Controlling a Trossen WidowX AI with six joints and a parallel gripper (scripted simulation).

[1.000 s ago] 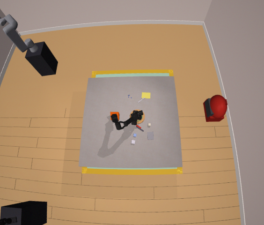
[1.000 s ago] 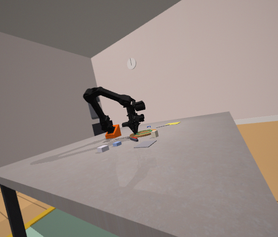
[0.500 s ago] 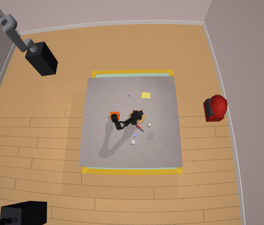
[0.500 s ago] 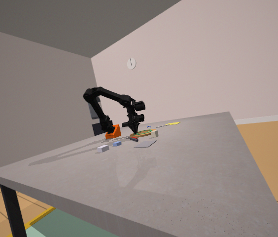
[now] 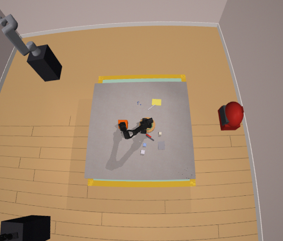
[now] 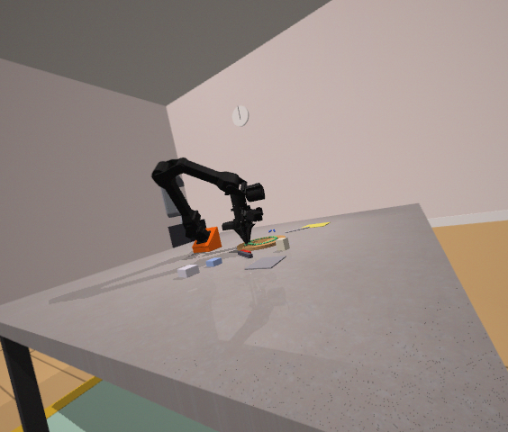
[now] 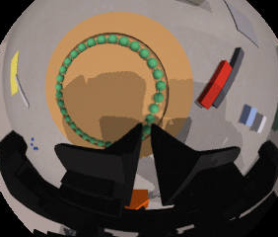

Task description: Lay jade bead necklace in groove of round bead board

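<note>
Right now the round wooden bead board is 4 cm ahead of my gripper tip, 4 cm to the left of it and 1 cm below it. Round my gripper tip: beige cube: 18 cm ahead, 8 cm to the right; red-handled tool: 5 cm ahead, 11 cm to the right, 1 cm below; blue block: 1 cm behind, 21 cm to the right, 1 cm below.
</note>
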